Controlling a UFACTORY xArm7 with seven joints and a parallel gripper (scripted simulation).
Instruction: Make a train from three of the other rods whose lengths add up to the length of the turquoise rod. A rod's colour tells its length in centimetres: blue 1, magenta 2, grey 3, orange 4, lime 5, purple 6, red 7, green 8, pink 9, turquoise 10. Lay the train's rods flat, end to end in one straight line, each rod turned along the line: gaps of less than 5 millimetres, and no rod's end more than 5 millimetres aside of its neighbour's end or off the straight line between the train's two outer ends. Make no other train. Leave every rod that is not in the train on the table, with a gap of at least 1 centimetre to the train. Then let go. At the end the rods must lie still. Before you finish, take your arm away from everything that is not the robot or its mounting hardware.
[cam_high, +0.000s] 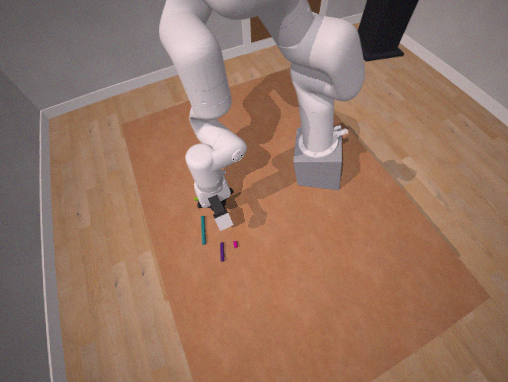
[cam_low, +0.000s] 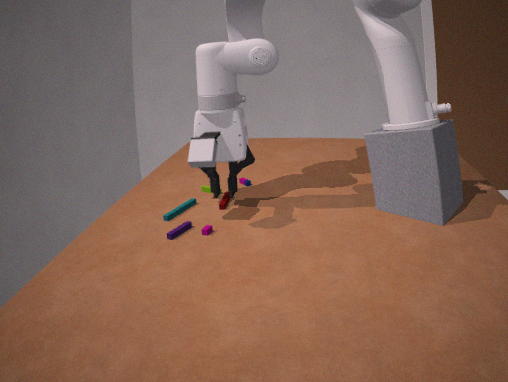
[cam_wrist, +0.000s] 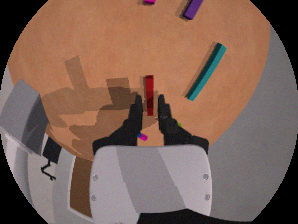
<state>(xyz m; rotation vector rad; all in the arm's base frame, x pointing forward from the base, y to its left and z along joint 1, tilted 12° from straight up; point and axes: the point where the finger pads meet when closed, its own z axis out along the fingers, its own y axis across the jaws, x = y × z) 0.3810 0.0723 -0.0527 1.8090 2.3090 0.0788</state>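
The red rod is 30 mm below my hand. Round my hand: lime rod: 60 mm ahead, 50 mm to the right, 30 mm below; then blue rod: 110 mm to the right, 30 mm below; then turquoise rod: 70 mm ahead, 60 mm to the left, 30 mm below.
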